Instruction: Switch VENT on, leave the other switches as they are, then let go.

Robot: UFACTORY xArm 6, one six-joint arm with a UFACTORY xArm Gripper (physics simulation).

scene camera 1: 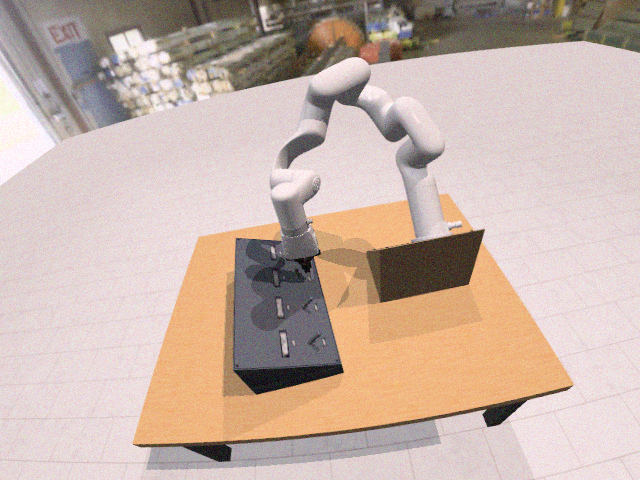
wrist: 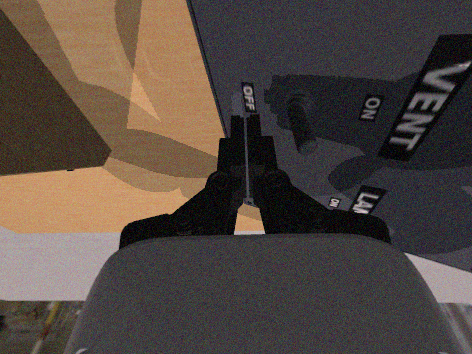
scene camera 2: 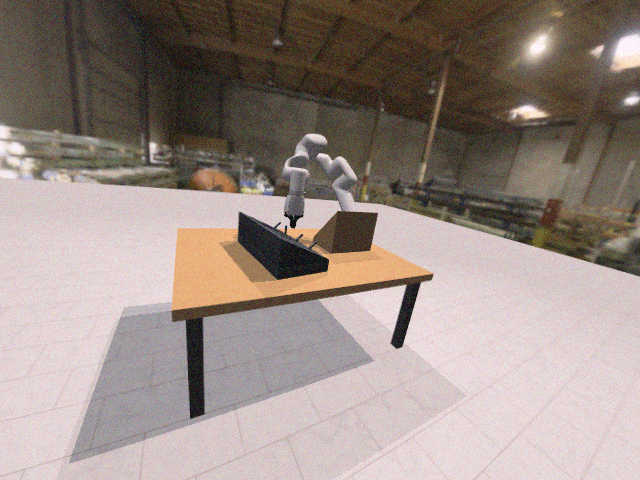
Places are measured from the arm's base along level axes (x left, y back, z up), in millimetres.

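Pixels of known places: gripper, fingertip midpoint: [scene camera 1: 307, 269] [wrist: 245, 134] [scene camera 2: 292, 227]; arm's base, origin of the base link: [scene camera 1: 431, 238] [scene camera 2: 353, 221].
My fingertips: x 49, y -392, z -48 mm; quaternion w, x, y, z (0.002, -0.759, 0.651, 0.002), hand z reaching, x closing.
For each thing: its top centre in the pictures, then the offset to it from my fingertips. "spot": a spot on its surface instead. Level surfaces: height alone.
- VENT lever, middle of its top: [wrist: 307, 149] [scene camera 2: 286, 225] dy -36, dx +1, dz +12 mm
- OFF label, surface spot: [wrist: 248, 97] spot: dy -4, dx -6, dz -53 mm
- LAMP label, middle of its top: [wrist: 362, 213] [scene camera 1: 273, 251] dy -135, dx -96, dz -4 mm
- table, its level: dz -128 mm
The dark sloped switch panel [scene camera 1: 258, 351] [scene camera 2: 258, 243] [wrist: 310, 30] stands on the table. In the wrist view the VENT lever [wrist: 302, 125] [scene camera 2: 285, 230] is between the OFF label [wrist: 248, 97] and the ON label [wrist: 371, 108], its tip slightly to the ON side of its base. In scene camera 2 it looks more upright than the other levers, which lean toward the low edge; its exact setting is hard to tell. My gripper [scene camera 1: 308, 272] [scene camera 2: 293, 226] [wrist: 245, 134] is shut and empty, on the OFF side of the VENT lever, with a visible gap between them in the wrist view.
Two other levers [scene camera 1: 308, 304] [scene camera 1: 315, 339] stand nearer the panel's front end. The LAMP label [wrist: 368, 201] partly shows beyond VENT; its lever is hidden in the wrist view. A brown upright board [scene camera 1: 423, 266] [scene camera 2: 354, 232] stands right of the panel on the table [scene camera 1: 413, 361].
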